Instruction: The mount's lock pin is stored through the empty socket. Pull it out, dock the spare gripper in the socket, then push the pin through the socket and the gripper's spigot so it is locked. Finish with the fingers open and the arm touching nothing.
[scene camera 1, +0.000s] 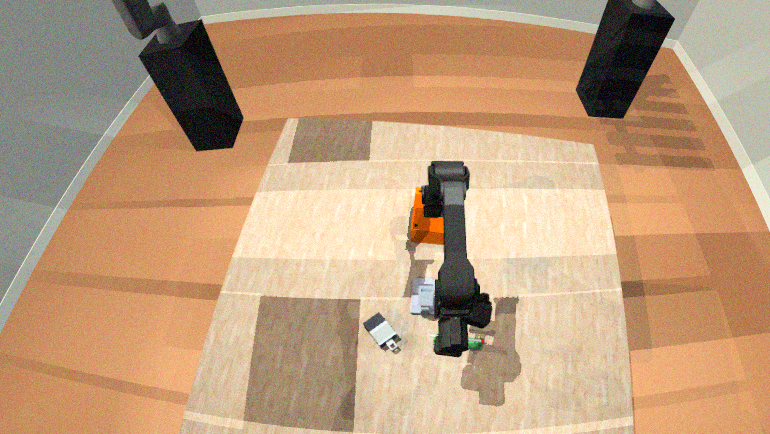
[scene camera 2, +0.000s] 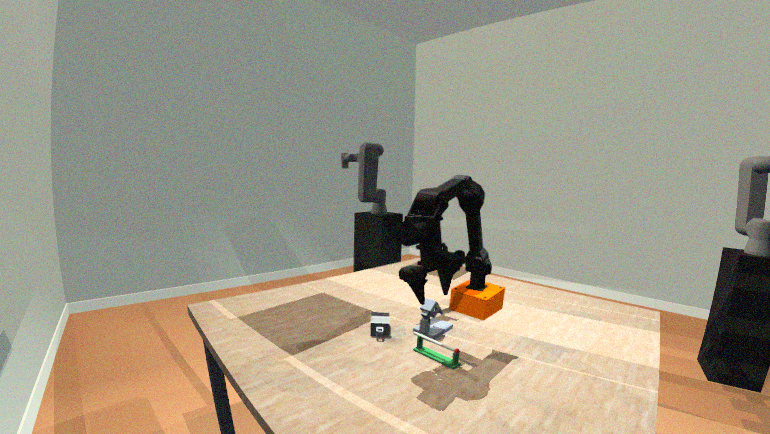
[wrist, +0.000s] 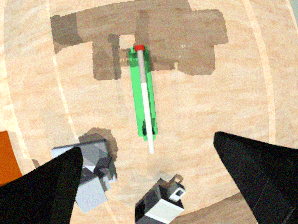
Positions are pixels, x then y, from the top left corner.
my gripper: scene camera 1; scene camera 2; wrist 150, 147
same spot on my gripper: (scene camera 1: 483, 313) = (scene camera 2: 452, 256)
